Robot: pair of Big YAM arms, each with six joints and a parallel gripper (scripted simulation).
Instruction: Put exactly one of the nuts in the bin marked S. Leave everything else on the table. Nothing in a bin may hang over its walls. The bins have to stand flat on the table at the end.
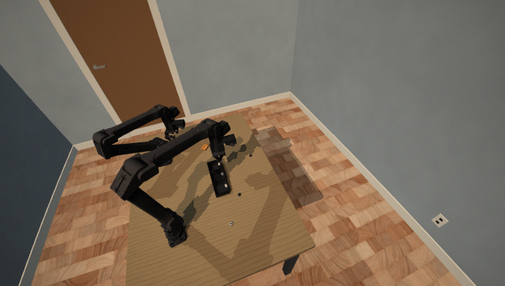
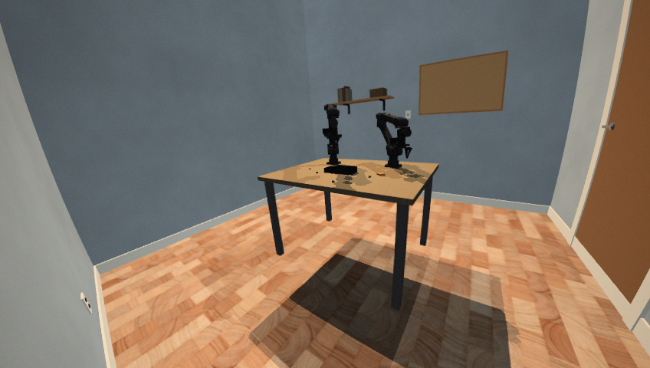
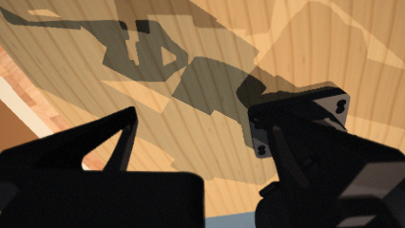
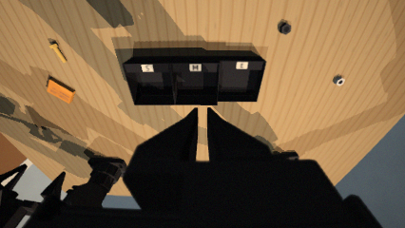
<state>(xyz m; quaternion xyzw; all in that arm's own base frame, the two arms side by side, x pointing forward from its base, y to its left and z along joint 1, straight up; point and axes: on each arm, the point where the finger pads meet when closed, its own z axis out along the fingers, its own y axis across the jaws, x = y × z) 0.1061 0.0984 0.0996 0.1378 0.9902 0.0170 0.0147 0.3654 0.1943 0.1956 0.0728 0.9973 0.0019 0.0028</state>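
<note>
Right now my right hand is 40 mm past the black bin strip, 20 mm to the right of it and 170 mm above it. Round my right hand: silver nut 60 mm behind, 300 mm to the right, 190 mm below; small bolt 40 mm ahead, 280 mm to the left, 190 mm below; orange block 50 mm behind, 330 mm to the left, 190 mm below.
</note>
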